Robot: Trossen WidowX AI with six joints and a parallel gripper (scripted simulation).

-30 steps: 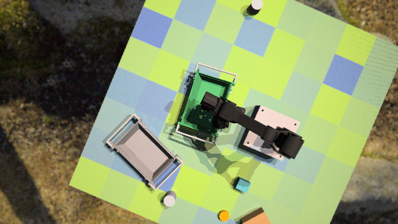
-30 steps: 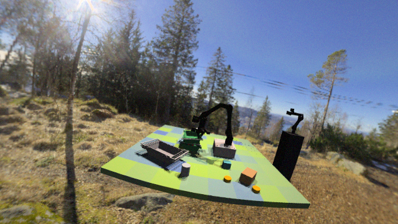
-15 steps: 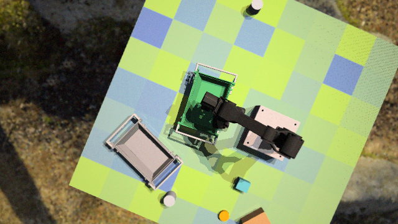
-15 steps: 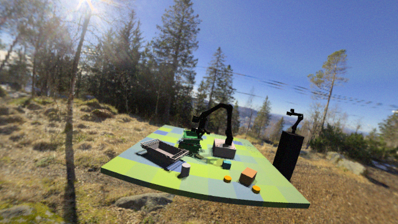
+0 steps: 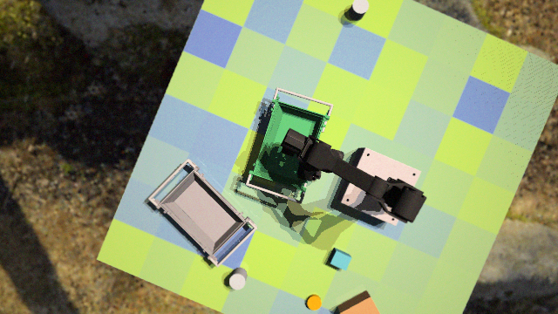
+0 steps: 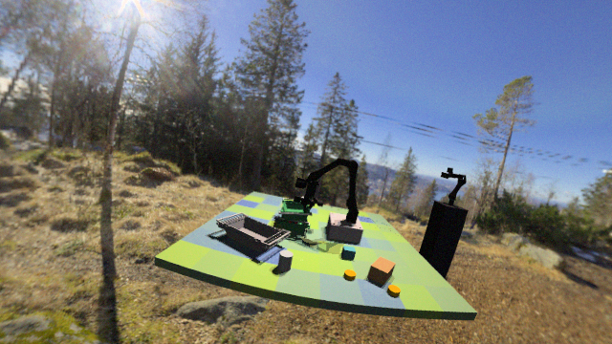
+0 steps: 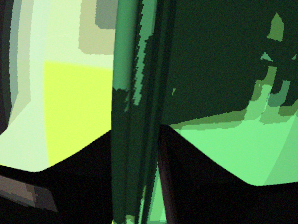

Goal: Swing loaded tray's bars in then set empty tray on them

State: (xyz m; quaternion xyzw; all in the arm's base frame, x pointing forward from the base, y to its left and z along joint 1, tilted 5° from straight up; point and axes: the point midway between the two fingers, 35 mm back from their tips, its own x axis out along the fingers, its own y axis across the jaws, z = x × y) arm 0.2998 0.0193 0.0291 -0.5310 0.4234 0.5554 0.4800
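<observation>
The green tray is 70 mm ahead of my gripper tip, 20 mm above it and 10 mm to the left of it. The rest, counted from my gripper tip: brown cube 430 mm behind, 410 mm to the left, 60 mm below; then teal cube 280 mm to the left, 280 mm behind, 70 mm below.
</observation>
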